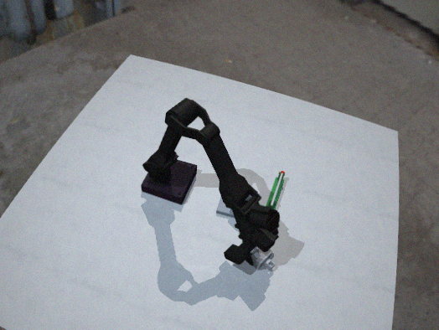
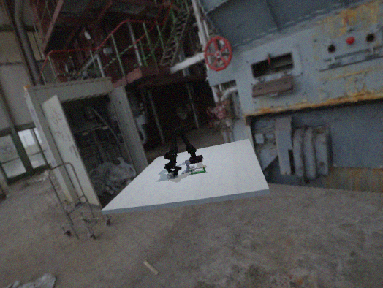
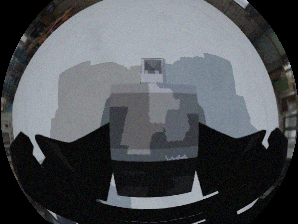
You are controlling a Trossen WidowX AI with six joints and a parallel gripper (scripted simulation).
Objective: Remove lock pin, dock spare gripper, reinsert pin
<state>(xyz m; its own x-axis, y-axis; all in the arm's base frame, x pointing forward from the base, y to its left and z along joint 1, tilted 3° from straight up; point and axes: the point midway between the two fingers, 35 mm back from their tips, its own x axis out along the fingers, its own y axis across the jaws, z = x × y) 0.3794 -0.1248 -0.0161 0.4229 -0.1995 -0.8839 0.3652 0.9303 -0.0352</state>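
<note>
Now: the grey mount 110 mm behind my gripper tip, 150 mm to the left of it and 50 mm above it. Round my gripper tip: green block: 20 mm behind, 260 mm to the left, 20 mm above; then spare gripper: 20 mm above.
</note>
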